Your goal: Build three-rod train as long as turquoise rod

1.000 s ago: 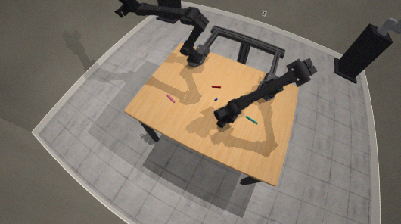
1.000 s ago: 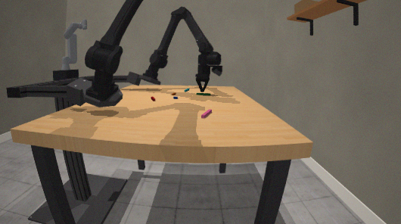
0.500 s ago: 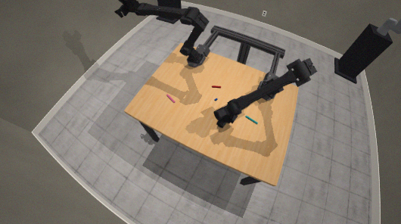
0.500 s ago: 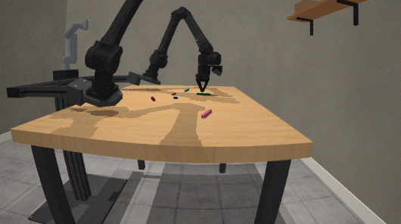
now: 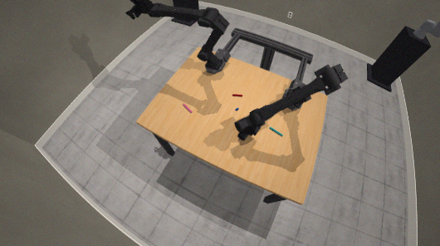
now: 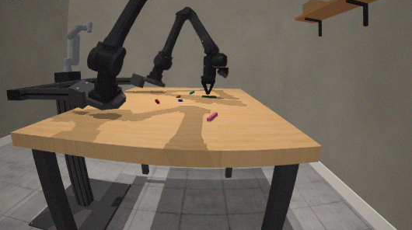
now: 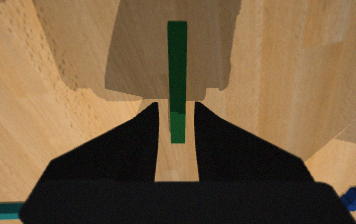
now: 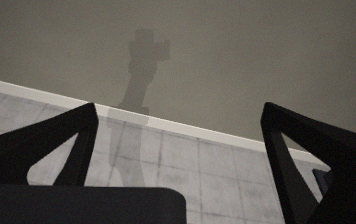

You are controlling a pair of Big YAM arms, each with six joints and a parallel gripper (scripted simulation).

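Now: the green rod 20 mm below my left hand and 10 mm ahead of it. From my left hand the other things lie so: red rod 230 mm behind, 190 mm to the right, 20 mm below; then turquoise rod 150 mm to the left, 100 mm behind, 20 mm below; then orange rod 160 mm behind, 30 mm to the right, 20 mm below.
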